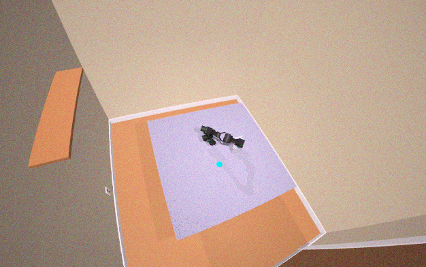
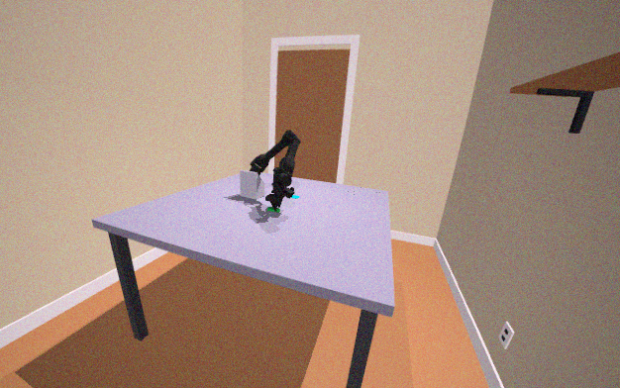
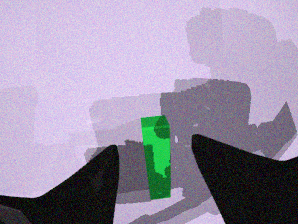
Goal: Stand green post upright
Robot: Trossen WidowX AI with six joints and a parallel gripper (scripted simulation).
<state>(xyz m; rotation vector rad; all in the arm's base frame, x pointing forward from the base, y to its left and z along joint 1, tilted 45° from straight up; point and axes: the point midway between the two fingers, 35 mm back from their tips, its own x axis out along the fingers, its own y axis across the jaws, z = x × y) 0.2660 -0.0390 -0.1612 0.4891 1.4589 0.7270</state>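
Now: gripper tip 3 cm past the cyan circle, 29 cm to the right of it and 2 cm above it. Also, from my gripper tip: green post 2 cm behind, 1 cm below.
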